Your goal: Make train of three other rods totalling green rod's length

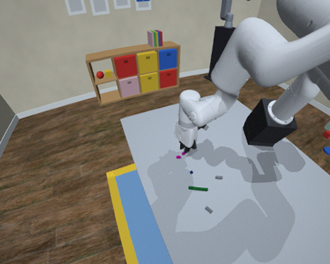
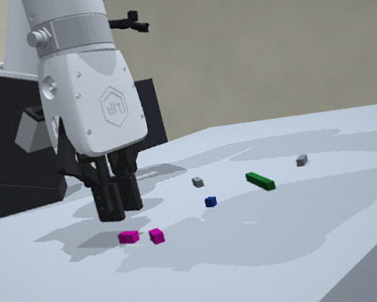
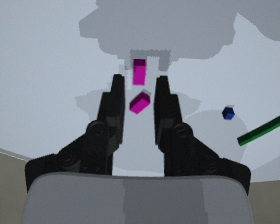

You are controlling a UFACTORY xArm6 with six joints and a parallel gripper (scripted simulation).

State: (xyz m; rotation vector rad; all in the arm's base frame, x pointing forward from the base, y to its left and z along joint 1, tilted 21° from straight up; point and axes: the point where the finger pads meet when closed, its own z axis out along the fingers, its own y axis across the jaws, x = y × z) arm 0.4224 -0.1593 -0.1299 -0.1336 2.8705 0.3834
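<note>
My hand is 11 cm to the right of the blue rod, 5 cm above it and 4 cm short of it. From my hand the other things lie so: green rod: 19 cm to the left, 6 cm ahead, 5 cm below.
</note>
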